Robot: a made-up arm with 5 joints.
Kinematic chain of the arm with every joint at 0, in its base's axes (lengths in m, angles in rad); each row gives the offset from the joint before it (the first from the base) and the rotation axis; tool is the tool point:
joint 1: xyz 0 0 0.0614 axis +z
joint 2: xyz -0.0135 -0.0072 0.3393 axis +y
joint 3: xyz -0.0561 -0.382 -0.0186 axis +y
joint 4: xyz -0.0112 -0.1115 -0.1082 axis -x
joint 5: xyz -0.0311 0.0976 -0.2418 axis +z
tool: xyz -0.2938 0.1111 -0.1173
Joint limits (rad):
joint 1: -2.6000..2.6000
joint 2: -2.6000..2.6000
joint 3: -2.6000..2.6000
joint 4: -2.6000..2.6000
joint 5: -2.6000..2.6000
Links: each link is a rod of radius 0.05 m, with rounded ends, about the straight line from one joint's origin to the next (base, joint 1, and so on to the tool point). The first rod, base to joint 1, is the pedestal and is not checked.
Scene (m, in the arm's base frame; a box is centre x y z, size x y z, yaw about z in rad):
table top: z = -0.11
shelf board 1: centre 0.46 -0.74 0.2 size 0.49 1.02 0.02 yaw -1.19
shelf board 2: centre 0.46 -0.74 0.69 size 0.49 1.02 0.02 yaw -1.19
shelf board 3: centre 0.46 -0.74 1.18 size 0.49 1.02 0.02 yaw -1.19
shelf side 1: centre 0.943 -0.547 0.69 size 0.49 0.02 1 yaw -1.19
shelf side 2: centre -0.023 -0.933 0.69 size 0.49 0.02 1 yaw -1.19
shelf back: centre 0.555 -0.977 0.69 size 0.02 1.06 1 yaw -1.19
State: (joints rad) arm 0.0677 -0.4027 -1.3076 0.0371 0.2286
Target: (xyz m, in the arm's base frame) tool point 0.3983 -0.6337 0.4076
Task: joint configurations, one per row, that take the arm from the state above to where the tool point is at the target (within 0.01 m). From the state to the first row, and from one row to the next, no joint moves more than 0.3 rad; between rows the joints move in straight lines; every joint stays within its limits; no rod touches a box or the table.
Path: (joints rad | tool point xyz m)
1: -0.1436 -0.4997 -1.4528 -0.1054 0.1151 | 0.4437 -0.3568 0.2020
2: -0.3549 -0.5967 -1.5979 -0.2478 0.0016 | 0.3730 -0.3630 0.3176
3: -0.5663 -0.6937 -1.7431 -0.3903 -0.1119 | 0.2839 -0.3480 0.4076
4: -0.4647 -0.6937 -1.6999 -0.1721 0.0556 | 0.3329 -0.4464 0.4326
5: -0.3631 -0.6937 -1.6567 0.0461 0.2232 | 0.3714 -0.5439 0.4320
6: -0.2616 -0.6937 -1.6136 0.2643 0.3907 | 0.3983 -0.6337 0.4076

